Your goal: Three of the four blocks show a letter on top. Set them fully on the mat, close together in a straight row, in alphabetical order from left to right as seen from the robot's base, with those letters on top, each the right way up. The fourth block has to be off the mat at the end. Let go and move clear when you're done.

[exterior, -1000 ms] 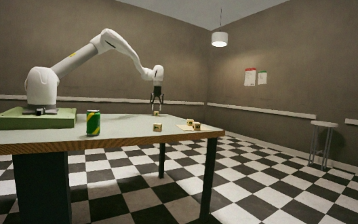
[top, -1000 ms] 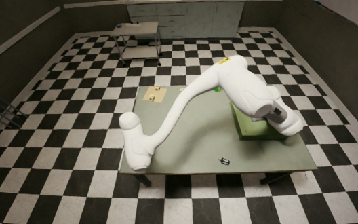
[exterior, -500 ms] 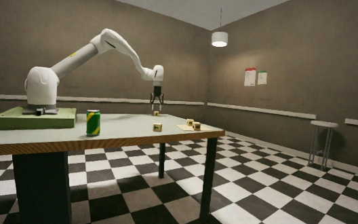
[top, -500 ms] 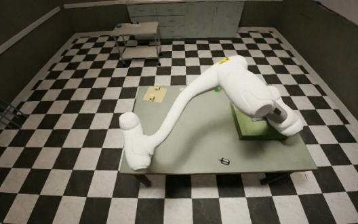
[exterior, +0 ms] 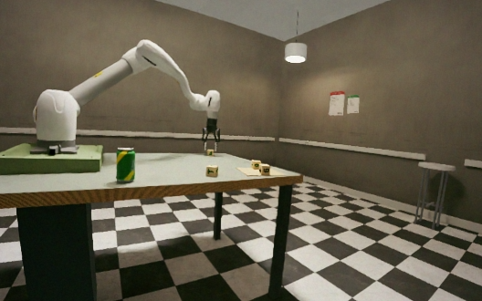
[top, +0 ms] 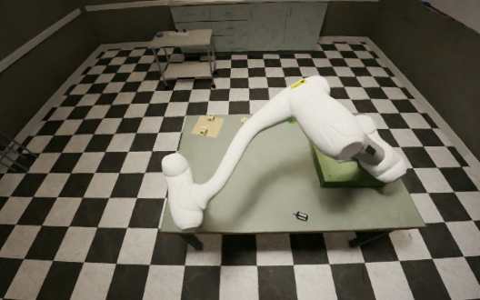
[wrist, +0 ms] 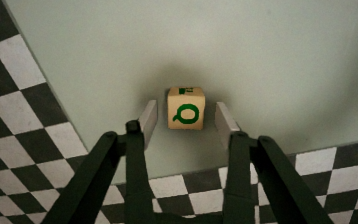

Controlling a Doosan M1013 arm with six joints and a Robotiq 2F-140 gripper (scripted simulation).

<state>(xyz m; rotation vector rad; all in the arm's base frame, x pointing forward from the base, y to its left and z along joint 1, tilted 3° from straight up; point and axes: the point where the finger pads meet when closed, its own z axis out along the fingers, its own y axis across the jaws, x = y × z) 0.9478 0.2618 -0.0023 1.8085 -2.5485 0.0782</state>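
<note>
My hand is 4 cm past the tan mat, 64 cm to the left of it and 6 cm above it. Also, from my hand: black object 56 cm behind, 10 cm to the left, 5 cm below; yellow can 69 cm behind, 63 cm to the right.
</note>
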